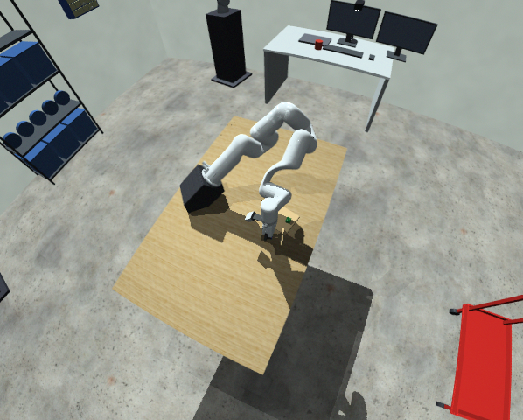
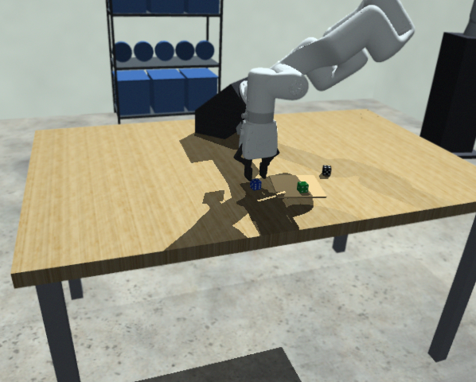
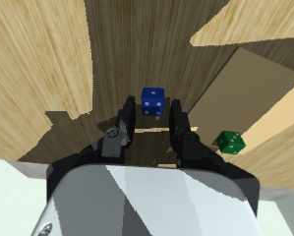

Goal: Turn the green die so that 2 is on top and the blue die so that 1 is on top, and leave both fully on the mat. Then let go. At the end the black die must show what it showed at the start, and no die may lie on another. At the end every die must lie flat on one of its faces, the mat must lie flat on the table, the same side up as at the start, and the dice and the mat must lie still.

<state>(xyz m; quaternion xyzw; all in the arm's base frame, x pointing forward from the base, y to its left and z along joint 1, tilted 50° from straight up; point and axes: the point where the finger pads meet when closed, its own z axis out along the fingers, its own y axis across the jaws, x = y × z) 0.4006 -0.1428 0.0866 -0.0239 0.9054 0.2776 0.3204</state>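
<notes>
Now: the blue die 40 mm below my hand. From my hand the other things lie so: black die: 80 mm behind, 240 mm to the left, 40 mm below; tan mat: 130 mm to the left, 50 mm below; green die: 40 mm ahead, 130 mm to the left, 30 mm below.
</notes>
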